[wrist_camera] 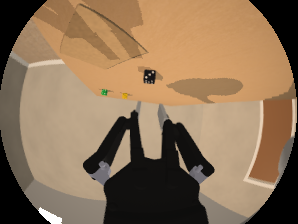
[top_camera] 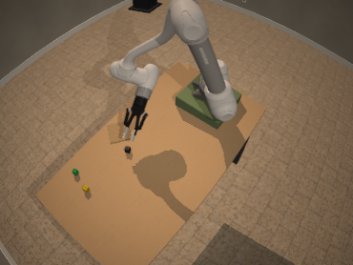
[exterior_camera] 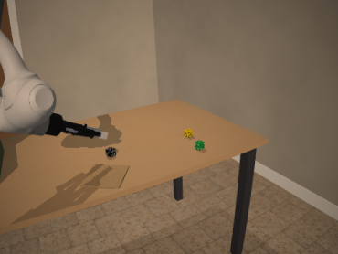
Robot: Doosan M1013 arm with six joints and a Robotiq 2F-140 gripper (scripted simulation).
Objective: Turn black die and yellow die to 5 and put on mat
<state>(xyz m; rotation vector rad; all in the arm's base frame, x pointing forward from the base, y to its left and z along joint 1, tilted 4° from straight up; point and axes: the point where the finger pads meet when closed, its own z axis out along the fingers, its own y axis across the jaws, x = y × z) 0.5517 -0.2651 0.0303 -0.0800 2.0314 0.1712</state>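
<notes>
Now: the black die 100 mm below my hand and 50 mm ahead of it. Round my hand: mat (130 mm to the right, 110 mm below, 40 mm behind); then green die (340 mm ahead, 200 mm to the right, 100 mm below); then yellow die (390 mm ahead, 100 mm below, 80 mm to the right).
</notes>
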